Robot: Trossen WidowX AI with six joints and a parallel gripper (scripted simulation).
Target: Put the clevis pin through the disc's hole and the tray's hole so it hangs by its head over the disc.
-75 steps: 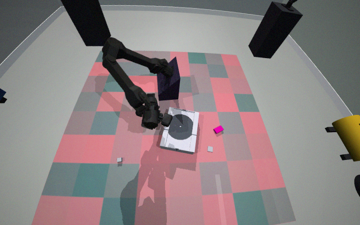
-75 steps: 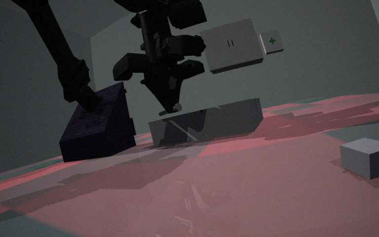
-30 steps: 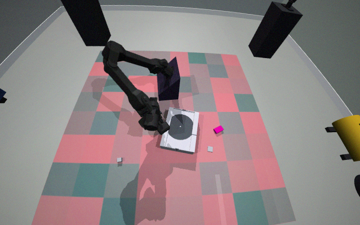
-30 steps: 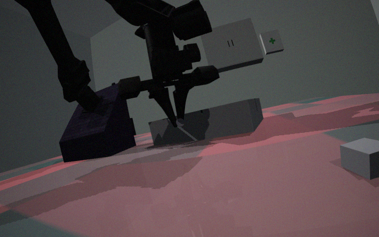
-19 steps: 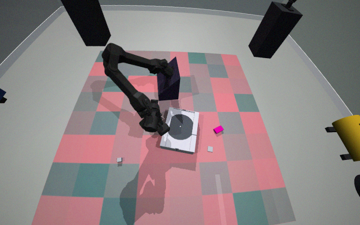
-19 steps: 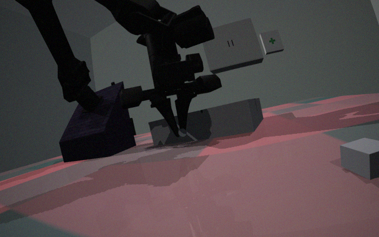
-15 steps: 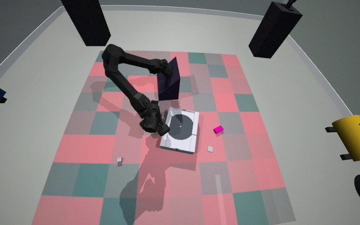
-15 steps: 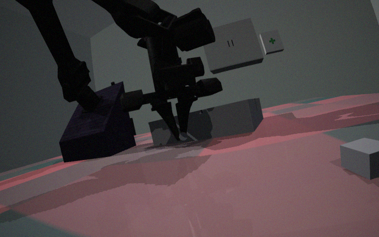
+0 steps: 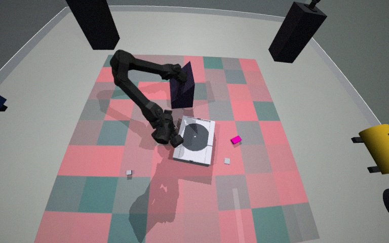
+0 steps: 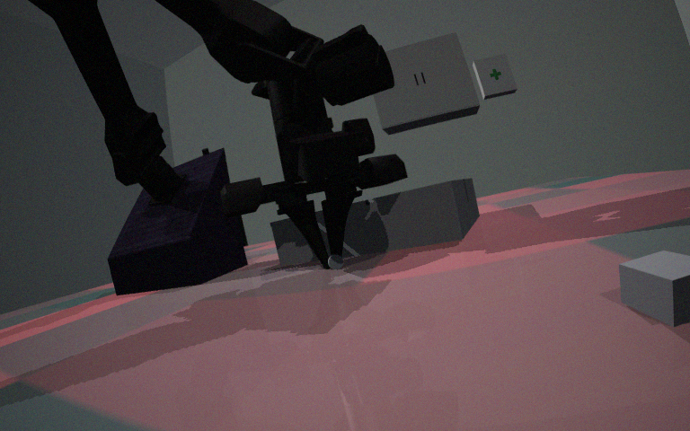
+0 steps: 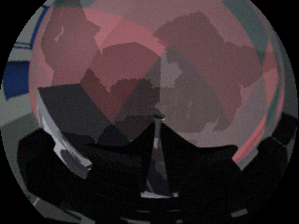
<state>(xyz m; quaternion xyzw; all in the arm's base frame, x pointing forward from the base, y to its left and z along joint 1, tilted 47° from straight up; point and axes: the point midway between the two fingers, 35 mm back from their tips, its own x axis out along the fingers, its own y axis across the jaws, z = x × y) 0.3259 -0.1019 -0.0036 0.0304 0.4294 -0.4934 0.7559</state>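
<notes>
My gripper tip is now 1 cm to the right of the steel clevis pin, 1 cm below it and 1 cm past it. From my gripper tip the other things lie so: dark aluminium disc 14 cm to the left, 6 cm above, 2 cm ahead; grey cube 20 cm ahead, 19 cm to the right, 1 cm above; steel tray 14 cm to the left, 4 cm above, 3 cm ahead.
</notes>
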